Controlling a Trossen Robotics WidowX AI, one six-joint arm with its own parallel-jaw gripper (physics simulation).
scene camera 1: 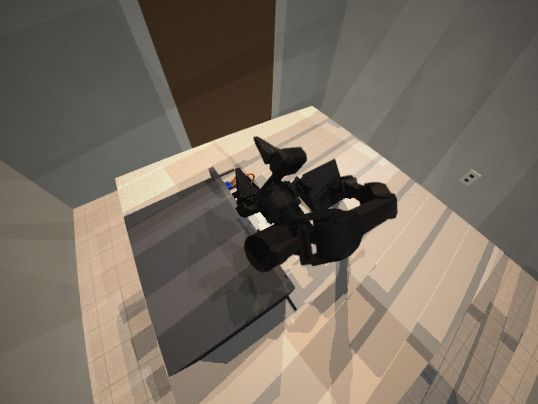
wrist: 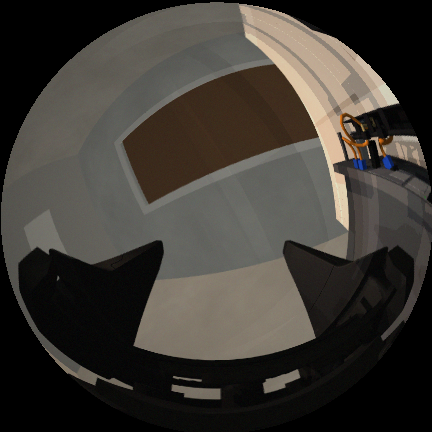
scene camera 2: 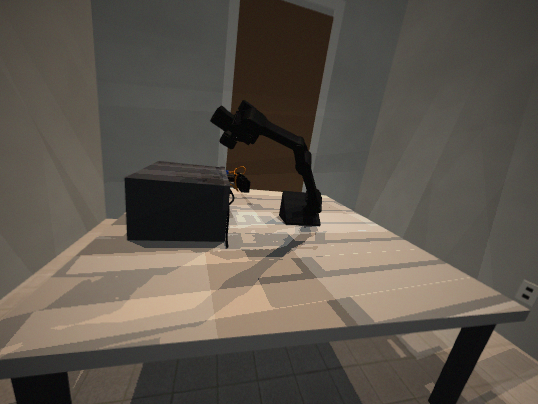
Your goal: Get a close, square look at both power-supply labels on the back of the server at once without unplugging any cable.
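Where they show: gripper, fingertip midpoint: [scene camera 1: 245, 153] [wrist: 224, 247]; arm's base, link origin: [scene camera 1: 334, 185] [scene camera 2: 309, 210].
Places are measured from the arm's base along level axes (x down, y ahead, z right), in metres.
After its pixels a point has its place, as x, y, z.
The dark server box [scene camera 1: 200, 300] {-0.148, 0.658, -0.059} [scene camera 2: 175, 210] {-0.050, 0.638, -0.162} [wrist: 377, 215] {-0.148, 0.490, 0.146} lies on the table. Orange cables [scene camera 2: 240, 168] {-0.169, 0.347, 0.164} [wrist: 344, 124] {-0.172, 0.341, 0.160} with blue connectors [scene camera 1: 228, 185] {-0.141, 0.408, 0.191} [wrist: 359, 163] {-0.141, 0.407, 0.189} are at its back edge; they show at the far right in the wrist view. A black cable also hangs at the back in scene camera 2. The power-supply labels cannot be made out in any view. My gripper [scene camera 1: 246, 154] {-0.376, 0.414, 0.058} [wrist: 224, 247] {-0.376, 0.414, 0.058} is open and empty, raised above the level of the server near its back edge. The wrist view faces mostly the wall and door, with the server far to the right.
The arm's base [scene camera 2: 295, 207] {-0.009, 0.076, 0.020} stands on the table [scene camera 1: 370, 152] {0.063, -0.424, 0.036} [scene camera 2: 350, 280] {0.063, 0.129, -0.475} [wrist: 295, 65] {0.063, -0.041, 0.471} behind the server. A dark bracket-like arm [wrist: 400, 119] extends behind the cables. A brown door [scene camera 1: 225, 65] [scene camera 2: 280, 90] [wrist: 215, 130] and a wall outlet [scene camera 1: 470, 177] [scene camera 2: 526, 293] are beyond the table.
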